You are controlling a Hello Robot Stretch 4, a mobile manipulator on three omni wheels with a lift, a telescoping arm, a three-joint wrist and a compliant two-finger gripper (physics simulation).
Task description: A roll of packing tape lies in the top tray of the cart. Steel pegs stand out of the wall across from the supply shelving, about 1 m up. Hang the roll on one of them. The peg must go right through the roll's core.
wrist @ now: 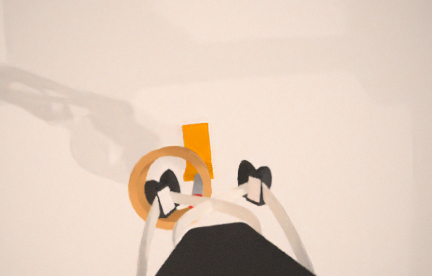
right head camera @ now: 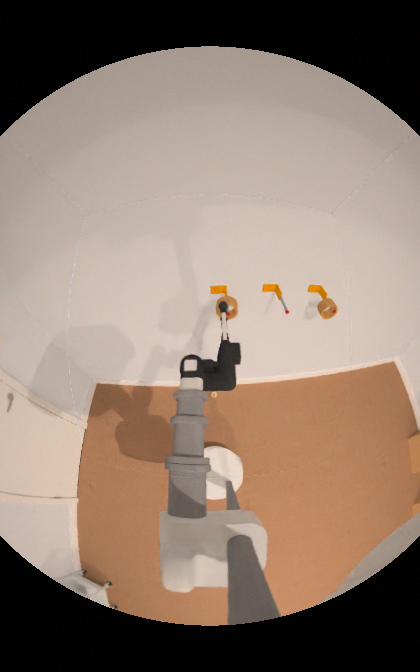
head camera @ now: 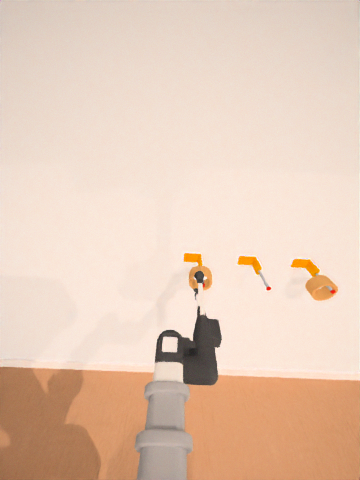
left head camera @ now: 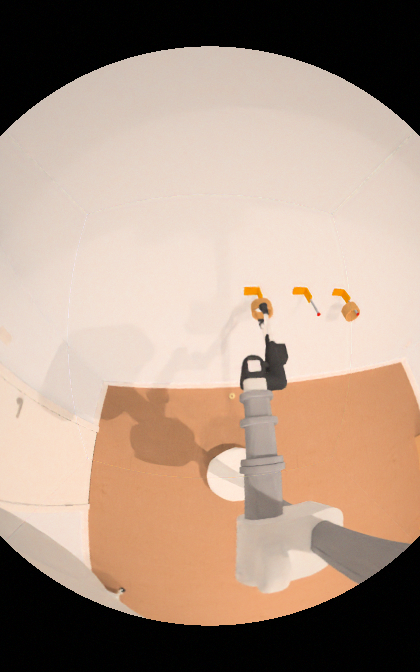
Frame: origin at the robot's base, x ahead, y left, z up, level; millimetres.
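Where they show: gripper, between the fingertips: (wrist: 208, 179) (head camera: 198, 280).
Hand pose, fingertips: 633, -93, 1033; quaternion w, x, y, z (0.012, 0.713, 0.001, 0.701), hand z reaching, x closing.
Things, the pixels of their top centre, and the offset from my fingertips, as dx, dy, dz. "spot": a spot on its surface instead.
- tan tape roll, centre of its top: (wrist: 211, 181) (head camera: 201, 269) +60, -18, +3
- leftmost peg, a spot on its surface: (wrist: 197, 184) spot: +29, -12, -12
- middle peg, a spot on its surface: (head camera: 263, 279) spot: +34, -265, -10
- tan roll, centre of its top: (head camera: 326, 279) +40, -518, +3
- orange bracket, a spot on its surface: (wrist: 197, 145) (head camera: 191, 258) spot: +154, +18, -12
The tan tape roll (head camera: 208, 274) (left head camera: 254, 306) (right head camera: 234, 304) (wrist: 136, 187) is around the leftmost peg (wrist: 197, 184), whose grey shaft and red tip show in the core's opening, near its right side in the wrist view. My gripper (head camera: 198, 285) (left head camera: 262, 316) (wrist: 208, 179) is open, with a wide gap between its fingertips. In the wrist view, the left fingertip overlaps the core's opening and the right one is beside the roll. Whether the left fingertip touches the core is unclear. The middle peg (head camera: 263, 279) (left head camera: 314, 306) (right head camera: 284, 303) is bare.
Another tan roll (head camera: 315, 289) (left head camera: 349, 312) (right head camera: 326, 309) is on the rightmost peg. An orange bracket (head camera: 192, 257) (wrist: 197, 145) is at the leftmost peg. A white round object (left head camera: 225, 480) (right head camera: 225, 472) is below the arm. Brown boxes (right head camera: 415, 452) are at the right edge.
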